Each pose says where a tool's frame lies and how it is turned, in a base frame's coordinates. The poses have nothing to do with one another.
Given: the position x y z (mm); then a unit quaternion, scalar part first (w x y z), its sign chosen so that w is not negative.
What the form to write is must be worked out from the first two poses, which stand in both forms.
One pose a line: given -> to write
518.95, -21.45, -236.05, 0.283, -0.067, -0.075, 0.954 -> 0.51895, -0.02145, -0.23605, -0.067, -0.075, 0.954, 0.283
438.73, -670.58, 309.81, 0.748, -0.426, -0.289, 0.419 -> 0.43873, -0.67058, 0.30981, -0.426, -0.289, 0.419, 0.748
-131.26, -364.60, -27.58, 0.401, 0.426, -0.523, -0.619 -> -0.13126, -0.36460, -0.02758, 0.426, -0.523, -0.619, 0.401
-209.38, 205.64, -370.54, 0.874, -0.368, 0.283, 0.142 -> -0.20938, 0.20564, -0.37054, -0.368, 0.283, 0.142, 0.874
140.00, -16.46, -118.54, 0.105, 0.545, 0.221, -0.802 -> 0.14000, -0.01646, -0.11854, 0.545, 0.221, -0.802, 0.105
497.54, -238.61, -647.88, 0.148, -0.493, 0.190, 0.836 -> 0.49754, -0.23861, -0.64788, -0.493, 0.190, 0.836, 0.148
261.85, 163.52, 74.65, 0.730, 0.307, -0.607, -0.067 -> 0.26185, 0.16352, 0.07465, 0.307, -0.607, -0.067, 0.730
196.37, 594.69, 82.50, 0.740, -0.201, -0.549, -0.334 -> 0.19637, 0.59469, 0.08250, -0.201, -0.549, -0.334, 0.740
